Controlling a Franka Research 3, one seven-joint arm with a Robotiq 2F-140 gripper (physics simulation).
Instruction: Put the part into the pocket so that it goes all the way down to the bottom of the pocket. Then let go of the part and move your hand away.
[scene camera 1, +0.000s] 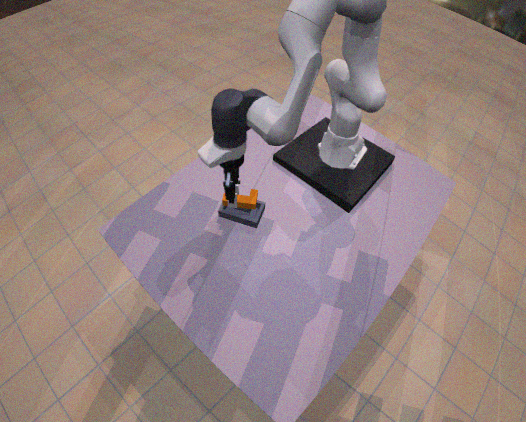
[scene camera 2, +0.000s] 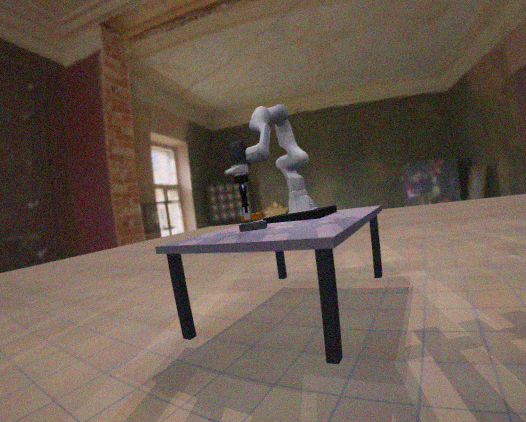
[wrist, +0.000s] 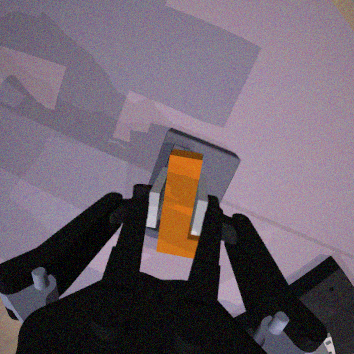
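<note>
The orange L-shaped part (scene camera 1: 246, 202) (scene camera 2: 256, 216) (wrist: 183, 175) is between the fingers of my gripper (scene camera 1: 230, 198) (scene camera 2: 246, 215) (wrist: 181, 183), which is shut on its long bar. In scene camera 1 its short leg shows at the end nearer the robot base and appears to stick up. The grey block with the pocket (scene camera 1: 239, 216) (scene camera 2: 253, 227) (wrist: 220, 172) lies directly below. The part appears to sit over the block, at or slightly above its rim. The part and the fingers hide much of the pocket, so the exact fit and depth cannot be told.
The black base plate (scene camera 1: 345, 192) (scene camera 2: 320, 213) (wrist: 327, 295) of the robot stands beyond the block on the purple patterned table (scene camera 1: 410, 200) (scene camera 2: 240, 247) (wrist: 300, 150). The table's left corner is on the far side of the block from the base.
</note>
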